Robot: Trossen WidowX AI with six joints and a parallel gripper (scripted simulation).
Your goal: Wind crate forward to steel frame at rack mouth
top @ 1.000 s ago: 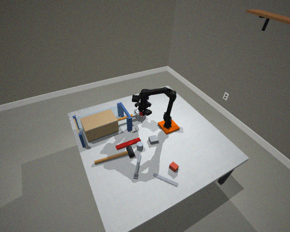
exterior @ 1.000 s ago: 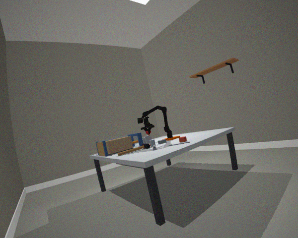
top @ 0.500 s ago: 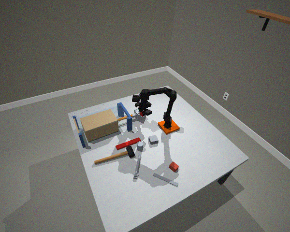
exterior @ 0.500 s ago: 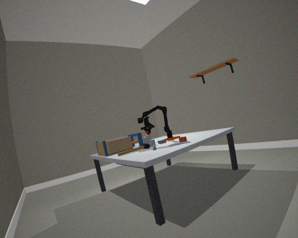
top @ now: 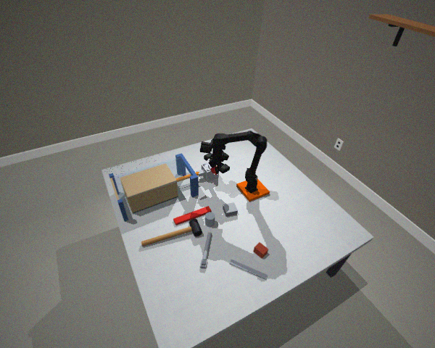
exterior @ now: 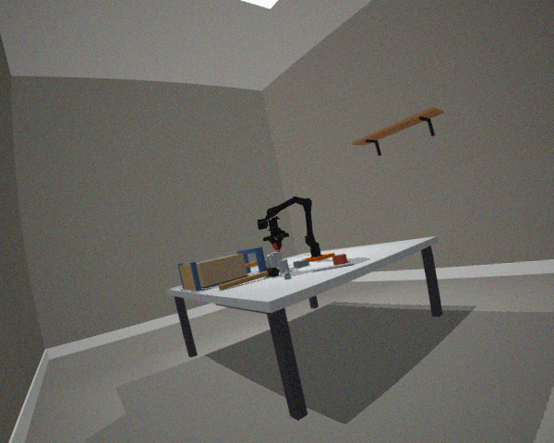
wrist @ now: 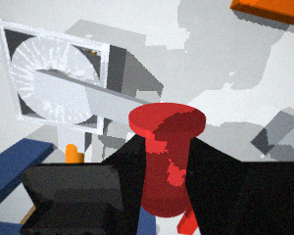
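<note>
Right now my gripper tip is 4 cm to the left of the grey crank arm, 1 cm past it and 1 cm above it. From my gripper tip the other things lie so: red knob (2 cm above); grey winch (10 cm to the right, 9 cm below, 4 cm behind); grey block (23 cm to the left, 10 cm below, 5 cm ahead).
</note>
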